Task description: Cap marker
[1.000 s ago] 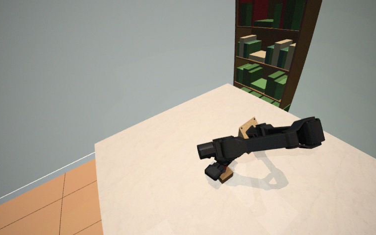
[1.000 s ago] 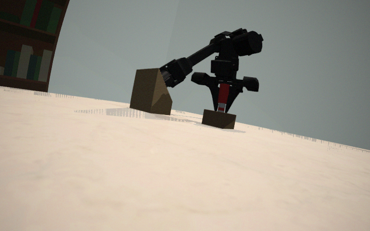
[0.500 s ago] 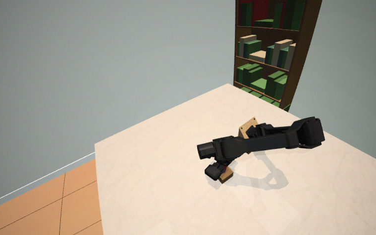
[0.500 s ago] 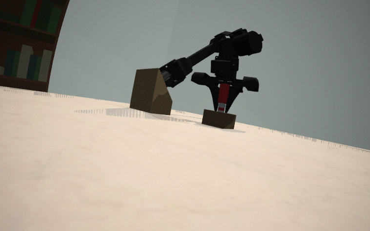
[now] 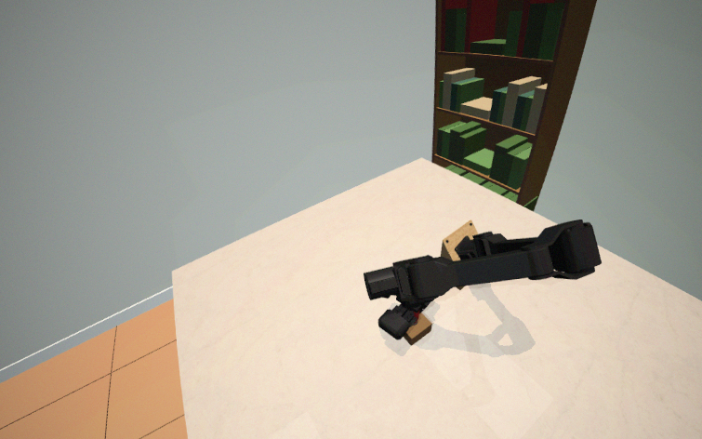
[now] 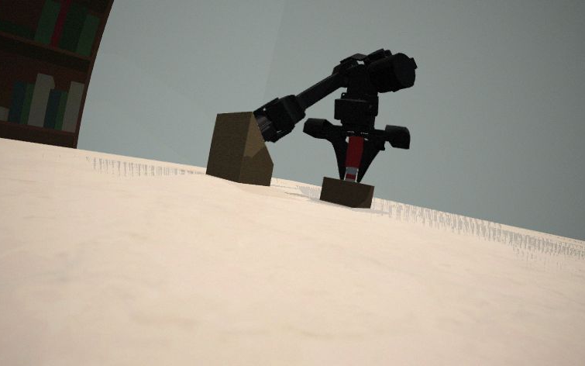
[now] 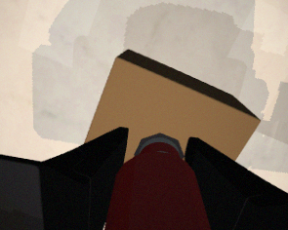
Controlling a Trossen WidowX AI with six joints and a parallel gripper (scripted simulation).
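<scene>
The red cap lies 5 cm above my gripper tip and 1 cm to the left of it. Round my gripper tip: brown holder block 2 cm below, 1 cm to the left.
</scene>
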